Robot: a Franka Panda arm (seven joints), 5 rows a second.
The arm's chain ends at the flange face. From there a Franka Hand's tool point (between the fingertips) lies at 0.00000 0.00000 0.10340 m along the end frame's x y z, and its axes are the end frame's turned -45 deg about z.
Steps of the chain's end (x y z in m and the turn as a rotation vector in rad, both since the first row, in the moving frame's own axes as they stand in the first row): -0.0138 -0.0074 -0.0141 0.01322 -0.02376 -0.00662; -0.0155 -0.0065 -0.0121 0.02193 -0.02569 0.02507; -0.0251 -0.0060 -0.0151 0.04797 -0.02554 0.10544; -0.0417 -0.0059 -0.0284 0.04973 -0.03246 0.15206; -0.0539 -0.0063 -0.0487 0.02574 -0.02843 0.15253; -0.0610 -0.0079 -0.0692 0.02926 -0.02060 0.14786
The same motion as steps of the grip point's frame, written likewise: -0.0053 -0.0177 -0.0141 0.02615 -0.00745 -0.00662; -0.0066 -0.0190 -0.0122 0.03367 -0.00266 0.02507; -0.0116 -0.0273 -0.0153 0.05198 0.01586 0.10544; -0.0236 -0.0395 -0.0286 0.05812 0.01221 0.15206; -0.0336 -0.0465 -0.0488 0.03830 -0.00190 0.15253; -0.0366 -0.0523 -0.0693 0.03526 0.00612 0.14786
